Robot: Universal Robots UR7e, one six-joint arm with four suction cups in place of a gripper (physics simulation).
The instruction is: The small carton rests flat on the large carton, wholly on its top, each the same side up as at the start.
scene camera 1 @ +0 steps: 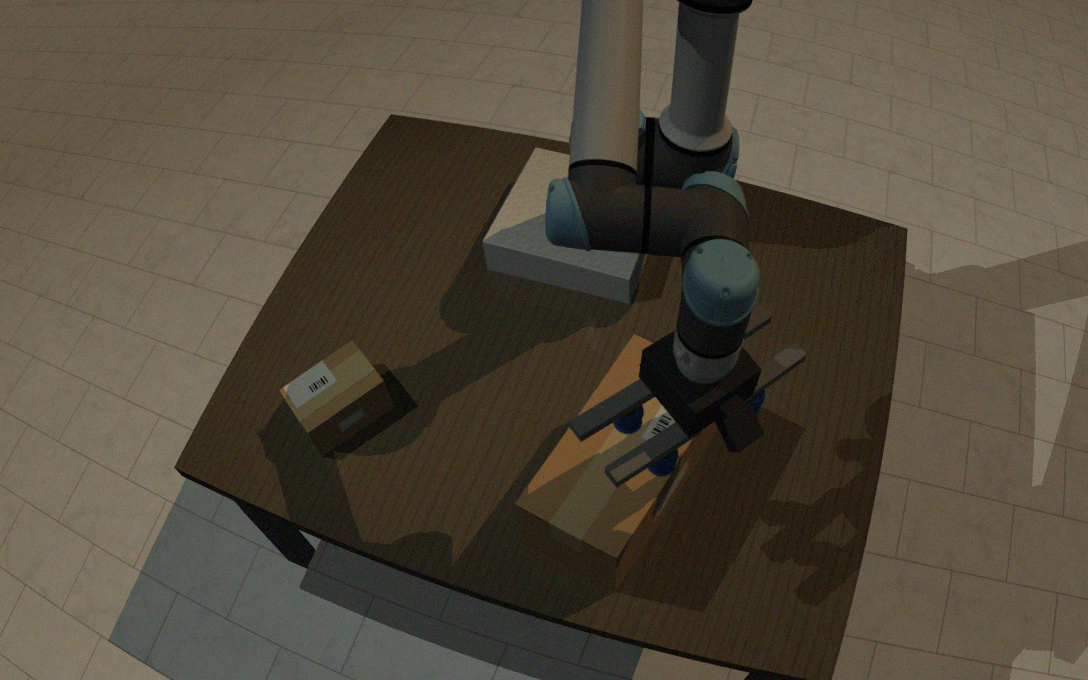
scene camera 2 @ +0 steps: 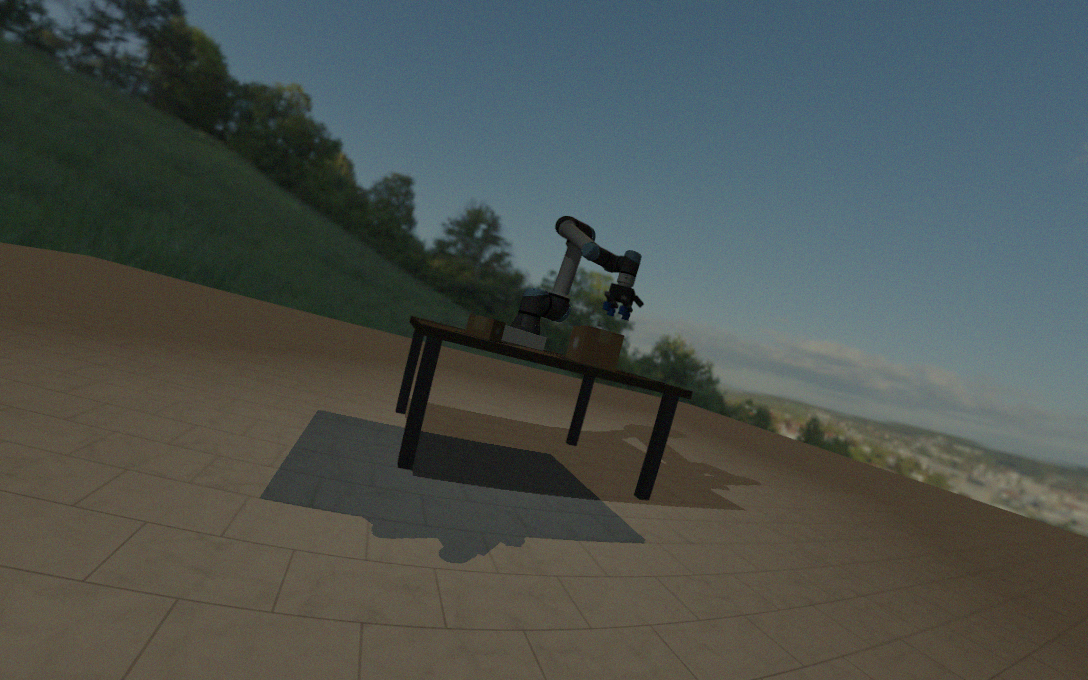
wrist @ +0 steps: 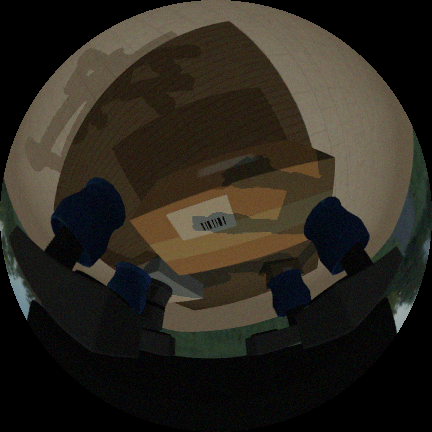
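Seen in the pictures: hand, tool point: [scene camera 2: 615,314] [wrist: 214,258]; arm's base, link origin: [scene camera 2: 524,332] [wrist: 154,285].
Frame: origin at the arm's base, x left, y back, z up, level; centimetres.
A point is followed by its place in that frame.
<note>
The large carton [scene camera 1: 589,493] {x 23.3, y -49.8, z 8.3 cm} [scene camera 2: 595,346] {x 20.5, y -55.8, z 1.2 cm} [wrist: 255,200] {x 28.3, y -42.8, z 8.3 cm} stands on the table with tape and a barcode label on its top. The small carton [scene camera 1: 341,392] {x -19.3, y -50.0, z 1.2 cm} [scene camera 2: 483,326] {x -23.2, y -57.3, z -2.3 cm} [wrist: 278,266] {x -15.8, y -48.5, z -4.5 cm} stands apart, at the table's left in scene camera 1, label up; in the wrist view a blue cup partly hides it. My suction gripper [scene camera 1: 690,426] {x 31.3, y -38.1, z 17.1 cm} [scene camera 2: 617,310] {x 31.3, y -38.1, z 17.1 cm} [wrist: 212,257] {x 31.3, y -38.1, z 17.1 cm} hangs a little above the large carton, with a gap showing in scene camera 2. Its blue cups are open and hold nothing. The arm hides part of the large carton's top in scene camera 1.
The table [scene camera 1: 361,264] {x -37.2, y -23.4, z -6.5 cm} [scene camera 2: 657,384] {x 48.2, y -60.0, z -7.1 cm} [wrist: 220,60] {x 52.1, y -49.1, z -6.5 cm} carries both cartons. A pale grey block [scene camera 1: 553,276] {x -3.2, y -12.6, z -4.1 cm} [scene camera 2: 523,336] {x -1.7, y -12.4, z -2.1 cm} [wrist: 180,285] {x -1.4, y -12.2, z 0.4 cm} lies by the arm's base at the rear. The arm reaches forward over the table, and shadows cross the wood.
</note>
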